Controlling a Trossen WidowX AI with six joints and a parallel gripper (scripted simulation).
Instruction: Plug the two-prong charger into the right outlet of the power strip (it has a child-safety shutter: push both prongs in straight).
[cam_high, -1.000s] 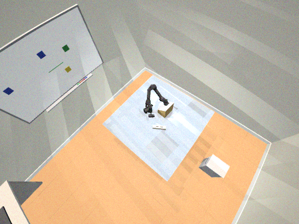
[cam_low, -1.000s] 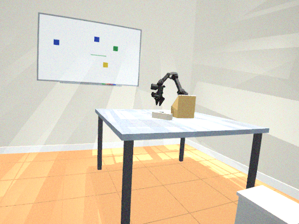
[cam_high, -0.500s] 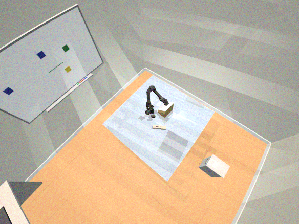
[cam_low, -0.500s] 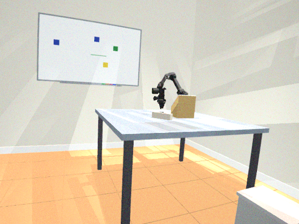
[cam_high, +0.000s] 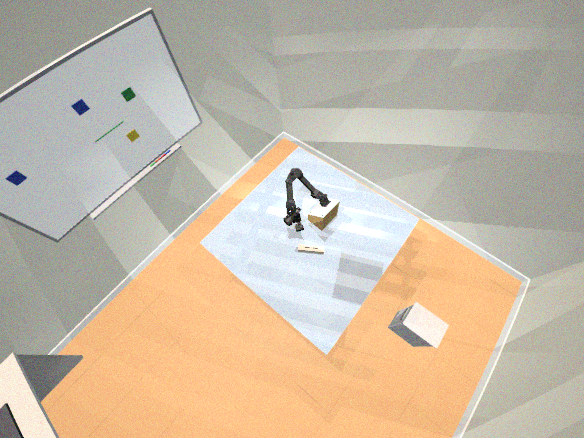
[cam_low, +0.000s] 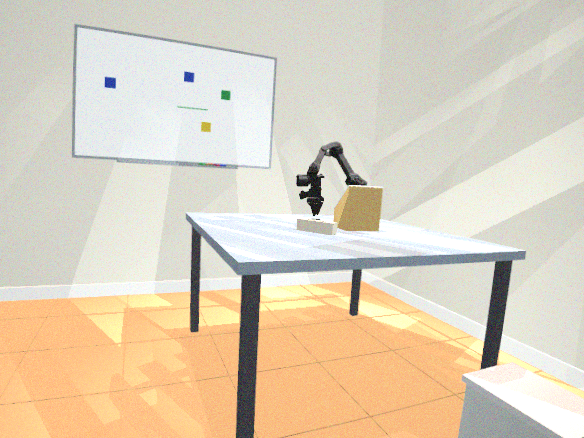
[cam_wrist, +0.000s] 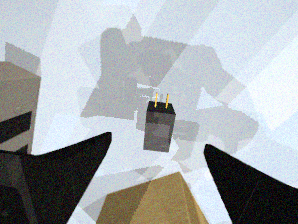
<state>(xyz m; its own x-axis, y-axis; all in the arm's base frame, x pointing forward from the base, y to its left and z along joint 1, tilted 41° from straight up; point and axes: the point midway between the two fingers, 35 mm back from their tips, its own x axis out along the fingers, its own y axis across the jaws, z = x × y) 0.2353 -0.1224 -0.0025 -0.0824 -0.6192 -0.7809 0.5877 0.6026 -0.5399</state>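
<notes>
The two-prong charger lies 1 cm ahead of my gripper tip, 1 cm to the right of it and 4 cm below it.
</notes>
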